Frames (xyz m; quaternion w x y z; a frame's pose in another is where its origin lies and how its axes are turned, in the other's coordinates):
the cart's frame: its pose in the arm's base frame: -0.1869 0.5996 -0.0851 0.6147 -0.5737 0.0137 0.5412
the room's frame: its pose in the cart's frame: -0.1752 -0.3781 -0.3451 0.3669 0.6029 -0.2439 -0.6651
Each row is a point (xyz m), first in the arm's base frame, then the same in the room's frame.
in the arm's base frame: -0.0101 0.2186 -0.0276
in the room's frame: -0.2329 -0.2098 -0.0041
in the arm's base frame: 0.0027 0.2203 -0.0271
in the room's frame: -0.2215 -0.2076 -0.0099
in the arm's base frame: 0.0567 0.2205 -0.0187
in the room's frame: -0.1698 -0.2010 -0.0263
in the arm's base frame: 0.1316 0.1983 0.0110
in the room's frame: -0.0862 -0.2002 -0.0240
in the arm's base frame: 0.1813 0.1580 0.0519
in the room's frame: -0.0172 -0.2089 0.0063
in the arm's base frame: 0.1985 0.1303 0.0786
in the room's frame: 0.0144 -0.2163 0.0332
